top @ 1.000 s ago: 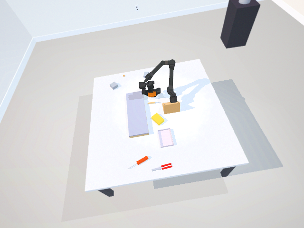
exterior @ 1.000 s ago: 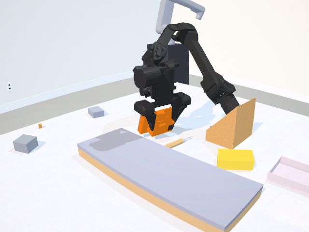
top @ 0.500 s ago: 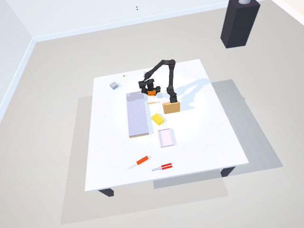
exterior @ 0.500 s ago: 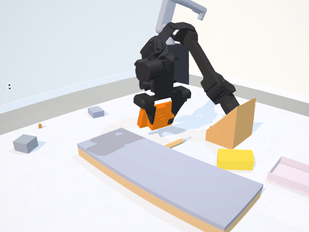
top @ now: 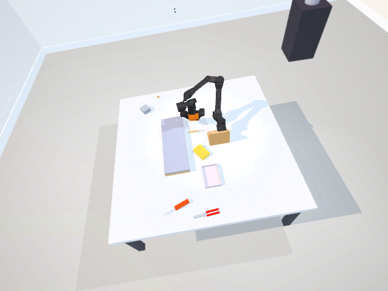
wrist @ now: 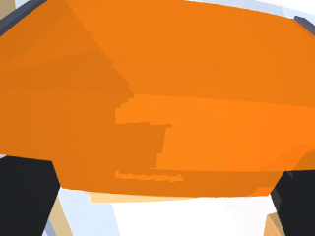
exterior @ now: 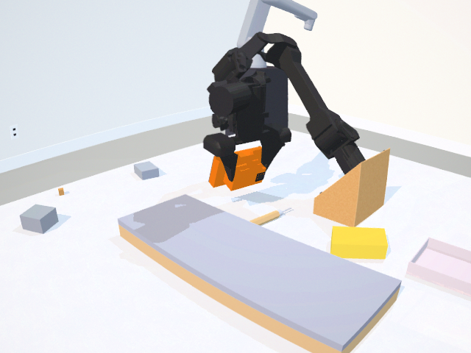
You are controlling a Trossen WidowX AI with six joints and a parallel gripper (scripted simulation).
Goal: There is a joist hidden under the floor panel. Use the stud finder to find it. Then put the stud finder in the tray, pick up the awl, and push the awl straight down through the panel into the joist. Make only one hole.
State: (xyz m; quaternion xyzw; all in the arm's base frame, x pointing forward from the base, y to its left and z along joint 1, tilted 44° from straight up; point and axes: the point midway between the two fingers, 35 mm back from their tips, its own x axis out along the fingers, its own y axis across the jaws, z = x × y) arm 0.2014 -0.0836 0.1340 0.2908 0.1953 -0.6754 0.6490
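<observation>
My gripper tip is 7 cm to the right of the awl, 7 cm above it and 2 cm past it. Round my gripper tip: orange stud finder 2 cm behind, 1 cm to the right; then yellow block 28 cm to the left, 7 cm below, 3 cm behind; then pale pink tray 48 cm to the left, 7 cm below, 7 cm behind.
</observation>
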